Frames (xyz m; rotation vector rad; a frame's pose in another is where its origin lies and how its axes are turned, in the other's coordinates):
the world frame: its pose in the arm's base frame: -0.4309 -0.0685 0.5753 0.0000 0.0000 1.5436
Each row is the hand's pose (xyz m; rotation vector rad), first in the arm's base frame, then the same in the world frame.
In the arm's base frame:
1: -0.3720 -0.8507 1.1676 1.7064 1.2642 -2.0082
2: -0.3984 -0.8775 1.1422 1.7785 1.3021 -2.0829
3: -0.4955 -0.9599 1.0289 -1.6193 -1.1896 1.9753
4: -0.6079 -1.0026 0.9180 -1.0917 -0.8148 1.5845
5: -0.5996 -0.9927 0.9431 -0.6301 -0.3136 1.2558
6: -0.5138 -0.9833 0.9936 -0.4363 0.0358 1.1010
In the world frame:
1: -0.7803 -0.0801 0.5923 -1.8123 0.2446 1.4321
2: -0.8078 -0.0545 0.5669 -1.7856 0.2513 1.3155
3: -0.8928 0.0403 0.4536 -1.6172 0.2249 0.8894
4: -0.9386 0.1515 0.3427 -1.1915 0.1565 0.2554
5: -0.9284 0.1435 0.3678 -0.6265 0.2007 -0.2292
6: -0.9167 0.0580 0.4183 -0.2752 0.3156 -0.4196

